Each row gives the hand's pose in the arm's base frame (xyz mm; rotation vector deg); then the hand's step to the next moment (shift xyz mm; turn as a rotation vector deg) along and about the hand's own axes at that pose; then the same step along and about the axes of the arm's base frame.
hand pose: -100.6 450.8 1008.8 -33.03 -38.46 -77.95
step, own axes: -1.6 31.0 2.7 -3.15 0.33 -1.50
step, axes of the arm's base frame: 30.3 7.0 1.0 0.22 1.11 -3.32
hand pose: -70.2 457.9 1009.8 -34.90 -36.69 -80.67
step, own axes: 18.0 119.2 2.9 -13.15 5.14 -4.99
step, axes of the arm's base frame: 119.8 -1.9 14.0 4.63 5.83 -12.99
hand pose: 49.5 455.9 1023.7 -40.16 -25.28 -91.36
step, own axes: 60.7 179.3 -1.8 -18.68 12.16 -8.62
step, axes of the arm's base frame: 173.5 -73.5 18.6 11.06 6.56 -20.14
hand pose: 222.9 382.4 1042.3 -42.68 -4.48 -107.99
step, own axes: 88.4 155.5 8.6 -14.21 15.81 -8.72
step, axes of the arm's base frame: 114.9 -137.0 10.3 13.03 1.29 -18.88
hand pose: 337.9 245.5 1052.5 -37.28 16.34 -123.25
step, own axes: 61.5 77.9 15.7 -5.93 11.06 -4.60
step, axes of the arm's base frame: 29.7 -96.0 2.3 7.90 -2.23 -10.55
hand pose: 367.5 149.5 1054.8 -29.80 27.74 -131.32
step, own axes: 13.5 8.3 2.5 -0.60 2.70 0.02
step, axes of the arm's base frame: -2.9 -15.7 1.1 1.94 -1.37 -1.42
